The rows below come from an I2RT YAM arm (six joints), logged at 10 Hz.
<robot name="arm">
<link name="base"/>
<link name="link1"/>
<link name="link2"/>
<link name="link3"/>
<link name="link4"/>
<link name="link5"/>
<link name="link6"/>
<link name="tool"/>
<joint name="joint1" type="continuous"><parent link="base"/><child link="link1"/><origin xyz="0.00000 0.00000 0.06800"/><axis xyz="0 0 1"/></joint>
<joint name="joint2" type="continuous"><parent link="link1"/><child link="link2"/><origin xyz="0.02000 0.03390 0.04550" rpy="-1.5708 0.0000 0.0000"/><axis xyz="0 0 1"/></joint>
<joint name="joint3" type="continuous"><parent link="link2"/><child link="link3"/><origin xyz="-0.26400 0.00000 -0.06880" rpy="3.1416 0.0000 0.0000"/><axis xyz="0 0 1"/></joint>
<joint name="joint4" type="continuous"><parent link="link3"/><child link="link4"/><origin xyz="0.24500 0.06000 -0.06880"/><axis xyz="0 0 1"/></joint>
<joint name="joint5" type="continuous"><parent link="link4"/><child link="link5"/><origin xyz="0.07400 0.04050 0.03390" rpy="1.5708 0.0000 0.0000"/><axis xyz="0 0 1"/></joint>
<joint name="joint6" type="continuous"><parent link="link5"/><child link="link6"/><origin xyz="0.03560 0.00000 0.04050" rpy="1.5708 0.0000 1.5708"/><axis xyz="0 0 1"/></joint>
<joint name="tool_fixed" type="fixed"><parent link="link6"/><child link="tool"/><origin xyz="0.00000 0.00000 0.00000" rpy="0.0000 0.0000 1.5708"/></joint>
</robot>
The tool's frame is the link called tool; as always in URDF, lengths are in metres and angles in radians. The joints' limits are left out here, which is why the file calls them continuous.
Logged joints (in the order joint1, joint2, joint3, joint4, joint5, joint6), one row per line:
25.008 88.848 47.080 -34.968 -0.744 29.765
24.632 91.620 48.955 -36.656 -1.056 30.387
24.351 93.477 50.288 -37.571 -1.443 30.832
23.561 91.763 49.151 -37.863 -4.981 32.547
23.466 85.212 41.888 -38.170 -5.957 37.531
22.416 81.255 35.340 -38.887 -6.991 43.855
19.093 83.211 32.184 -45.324 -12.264 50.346
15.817 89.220 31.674 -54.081 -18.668 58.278
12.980 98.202 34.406 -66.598 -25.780 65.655
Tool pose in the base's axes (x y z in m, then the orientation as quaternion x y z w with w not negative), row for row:
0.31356 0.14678 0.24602 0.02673 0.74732 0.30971 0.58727
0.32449 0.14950 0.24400 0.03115 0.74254 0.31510 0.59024
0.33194 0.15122 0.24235 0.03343 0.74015 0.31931 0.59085
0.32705 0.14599 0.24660 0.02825 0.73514 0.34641 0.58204
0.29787 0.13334 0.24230 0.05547 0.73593 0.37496 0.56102
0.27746 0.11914 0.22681 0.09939 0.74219 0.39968 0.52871
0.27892 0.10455 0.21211 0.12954 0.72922 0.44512 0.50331
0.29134 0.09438 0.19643 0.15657 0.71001 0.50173 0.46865
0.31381 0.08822 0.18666 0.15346 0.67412 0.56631 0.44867
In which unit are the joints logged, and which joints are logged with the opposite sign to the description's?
The joints are logged in degrees. Opposite sign: joint4.
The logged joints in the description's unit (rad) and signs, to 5 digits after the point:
0.43647 1.55069 0.82170 0.61031 -0.01299 0.51950
0.42991 1.59907 0.85443 0.63977 -0.01843 0.53035
0.42501 1.63148 0.87769 0.65574 -0.02519 0.53812
0.41122 1.60157 0.85785 0.66083 -0.08693 0.56805
0.40956 1.48723 0.73108 0.66619 -0.10397 0.65504
0.39123 1.41817 0.61680 0.67871 -0.12202 0.76541
0.33324 1.45231 0.56172 0.79105 -0.21405 0.87870
0.27606 1.55718 0.55282 0.94389 -0.32582 1.01714
0.22654 1.71395 0.60050 1.16235 -0.44995 1.14590

